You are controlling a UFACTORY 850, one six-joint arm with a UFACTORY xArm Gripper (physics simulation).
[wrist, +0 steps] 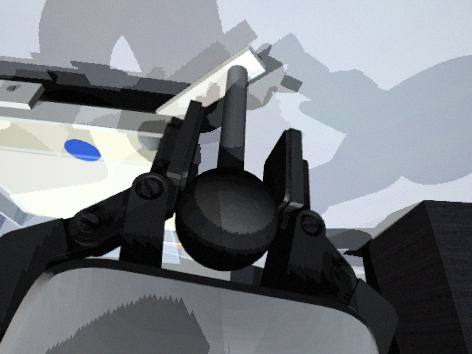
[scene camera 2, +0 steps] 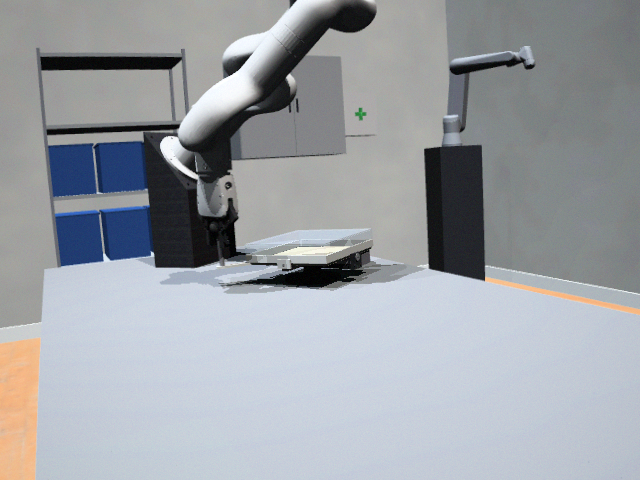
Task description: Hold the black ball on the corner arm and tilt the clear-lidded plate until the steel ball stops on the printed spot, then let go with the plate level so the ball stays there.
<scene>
gripper: wrist; scene camera 2
same spot on gripper: (scene camera 2: 225, 234) = (wrist: 153, 161)
</scene>
